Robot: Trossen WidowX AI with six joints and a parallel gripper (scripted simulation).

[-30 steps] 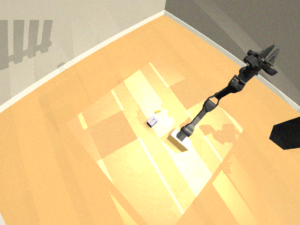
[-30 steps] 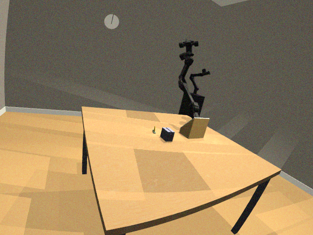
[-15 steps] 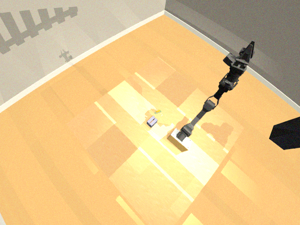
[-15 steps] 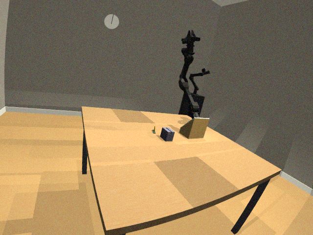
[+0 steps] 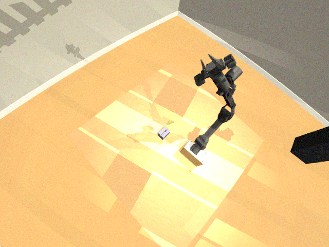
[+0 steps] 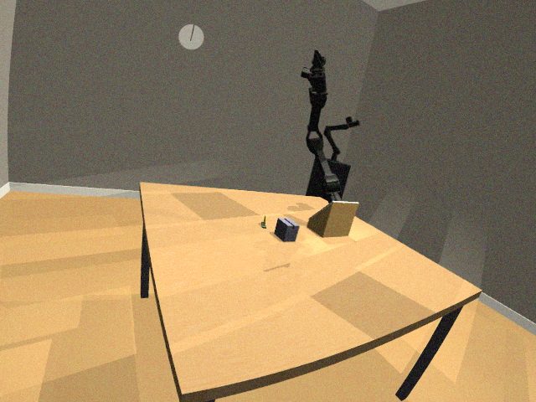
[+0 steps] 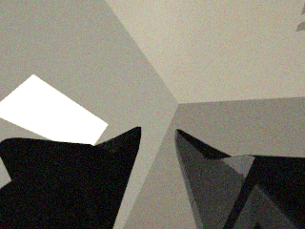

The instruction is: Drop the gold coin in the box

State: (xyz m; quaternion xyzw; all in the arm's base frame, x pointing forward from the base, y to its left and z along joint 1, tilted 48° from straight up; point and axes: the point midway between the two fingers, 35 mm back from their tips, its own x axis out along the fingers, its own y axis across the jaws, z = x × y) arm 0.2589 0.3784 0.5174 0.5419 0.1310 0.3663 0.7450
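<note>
Now: gripper tip 780 mm above the thin gold coin, 60 mm short of it and 10 mm to the left of it.
</note>
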